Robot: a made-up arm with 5 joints.
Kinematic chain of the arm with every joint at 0, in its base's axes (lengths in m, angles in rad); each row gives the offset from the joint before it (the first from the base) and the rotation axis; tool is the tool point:
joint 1: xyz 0 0 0.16 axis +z
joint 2: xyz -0.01 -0.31 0 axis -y
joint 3: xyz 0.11 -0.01 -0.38 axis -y
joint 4: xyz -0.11 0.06 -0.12 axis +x
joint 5: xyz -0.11 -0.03 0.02 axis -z
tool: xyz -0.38 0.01 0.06
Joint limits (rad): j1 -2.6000..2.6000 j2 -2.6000..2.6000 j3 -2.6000..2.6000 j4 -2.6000..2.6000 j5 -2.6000..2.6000
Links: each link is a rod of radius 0.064 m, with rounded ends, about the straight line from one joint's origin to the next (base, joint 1, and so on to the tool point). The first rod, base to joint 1, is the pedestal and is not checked.
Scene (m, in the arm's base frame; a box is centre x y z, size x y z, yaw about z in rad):
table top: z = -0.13
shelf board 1: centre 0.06 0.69 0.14 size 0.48 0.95 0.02 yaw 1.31
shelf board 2: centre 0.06 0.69 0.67 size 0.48 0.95 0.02 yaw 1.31
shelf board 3: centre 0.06 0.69 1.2 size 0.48 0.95 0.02 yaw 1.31
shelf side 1: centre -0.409 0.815 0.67 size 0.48 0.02 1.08 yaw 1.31
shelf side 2: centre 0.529 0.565 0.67 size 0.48 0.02 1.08 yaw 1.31
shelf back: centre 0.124 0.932 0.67 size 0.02 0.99 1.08 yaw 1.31
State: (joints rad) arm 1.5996 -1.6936 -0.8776 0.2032 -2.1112
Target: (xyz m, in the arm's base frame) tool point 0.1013 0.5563 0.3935
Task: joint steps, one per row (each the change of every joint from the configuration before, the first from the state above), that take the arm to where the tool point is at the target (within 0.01 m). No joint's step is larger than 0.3 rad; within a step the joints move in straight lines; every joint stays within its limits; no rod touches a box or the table.
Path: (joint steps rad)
1: 0.1207 -0.0535 -0.1762 0.2920 0.1074
2: 0.1207 -0.0535 -0.1762 0.2920 0.1073
3: 0.1207 -0.0535 -0.1762 0.2921 0.1074
4: 0.1207 -0.0535 -0.1763 0.2920 0.1073
5: 0.1207 -0.0535 -0.1762 0.2920 0.1074
6: 0.1206 -0.0534 -0.1762 0.2920 0.1073
7: 0.0691 -0.1058 0.1005 -0.2328 0.0573
8: 0.0691 -0.1058 0.1006 -0.2327 0.0574
9: 0.0690 -0.1057 0.1005 -0.2328 0.0573
10: 0.0691 -0.1058 0.1005 -0.2328 0.0573

